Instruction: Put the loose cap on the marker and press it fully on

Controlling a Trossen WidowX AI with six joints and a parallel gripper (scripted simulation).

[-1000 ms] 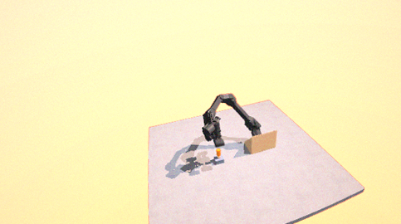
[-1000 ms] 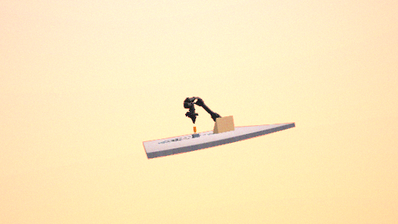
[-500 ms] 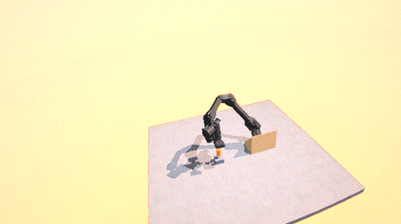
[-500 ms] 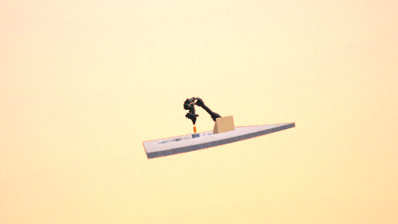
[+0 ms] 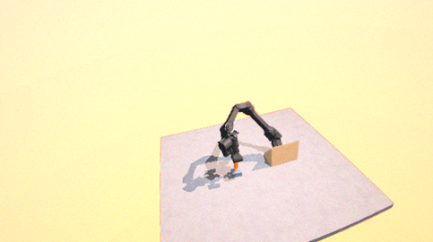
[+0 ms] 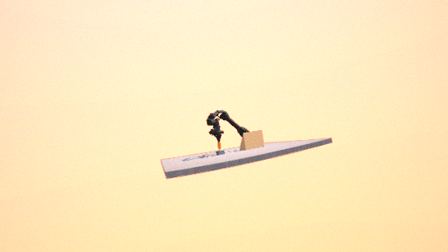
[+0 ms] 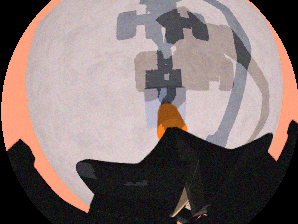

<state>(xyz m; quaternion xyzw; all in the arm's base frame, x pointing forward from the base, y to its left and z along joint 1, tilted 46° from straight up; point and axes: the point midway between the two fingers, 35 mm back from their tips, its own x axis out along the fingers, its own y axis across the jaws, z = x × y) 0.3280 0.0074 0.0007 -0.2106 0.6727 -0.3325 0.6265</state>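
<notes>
My gripper tip is 3 cm above the orange cap. From my gripper tip the other things lie so: holder block (9 cm below).
</notes>
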